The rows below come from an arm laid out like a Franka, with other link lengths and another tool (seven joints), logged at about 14 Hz.
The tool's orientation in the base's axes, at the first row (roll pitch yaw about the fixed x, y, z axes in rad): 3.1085 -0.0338 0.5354
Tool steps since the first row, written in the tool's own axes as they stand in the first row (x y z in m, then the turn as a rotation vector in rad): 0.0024 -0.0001 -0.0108 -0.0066 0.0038 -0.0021; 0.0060 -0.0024 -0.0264 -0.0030 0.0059 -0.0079; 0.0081 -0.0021 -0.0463 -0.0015 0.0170 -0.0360; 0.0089 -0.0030 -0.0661 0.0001 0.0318 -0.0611; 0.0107 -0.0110 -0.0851 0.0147 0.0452 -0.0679
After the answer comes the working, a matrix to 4 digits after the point.
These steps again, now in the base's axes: 0.0015 0.0014 0.0109 -0.0038 -0.0066 0.0020; 0.0027 0.0054 0.0265 0.0001 -0.0065 0.0080; 0.0038 0.0065 0.0465 0.0057 -0.0150 0.0365; 0.0031 0.0079 0.0662 0.0135 -0.0266 0.0621; -0.0003 0.0159 0.0850 0.0325 -0.0306 0.0698
The tool's axes in the first row as the columns of a matrix, in the base's axes (rounded; the answer above uses it unrounded):
0.8596 0.5089 0.0459
0.5099 -0.8602 -0.0112
0.0338 0.0331 -0.9989

